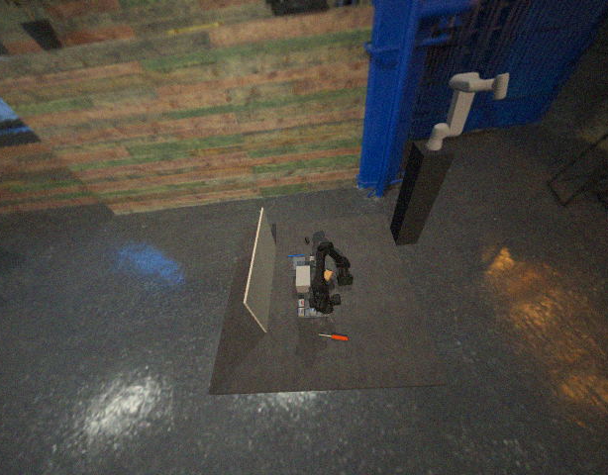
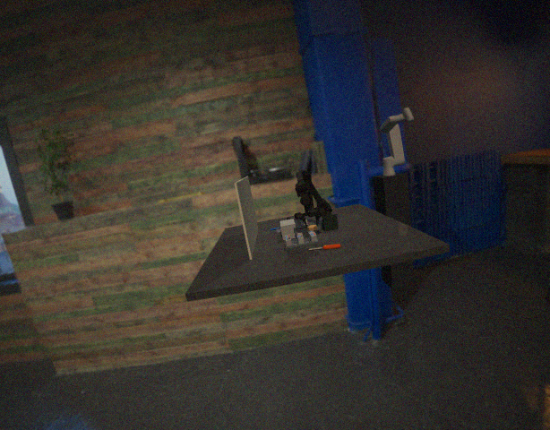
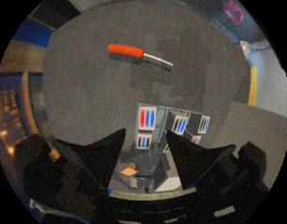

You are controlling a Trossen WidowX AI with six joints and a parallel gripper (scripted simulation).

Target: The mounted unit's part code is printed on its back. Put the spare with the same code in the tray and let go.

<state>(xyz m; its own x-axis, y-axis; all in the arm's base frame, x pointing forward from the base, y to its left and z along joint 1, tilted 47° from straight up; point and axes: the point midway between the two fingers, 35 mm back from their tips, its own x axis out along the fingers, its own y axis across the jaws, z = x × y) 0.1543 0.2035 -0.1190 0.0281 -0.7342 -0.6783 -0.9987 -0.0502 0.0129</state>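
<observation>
Now: the spare 50 mm below my gripper tip. The rest, counted from my gripper tip: tan block 40 mm behind, 270 mm to the right, 80 mm below; mounted unit 130 mm ahead, 230 mm to the right, 50 mm below; tray 170 mm ahead, 420 mm to the right, 90 mm below.
</observation>
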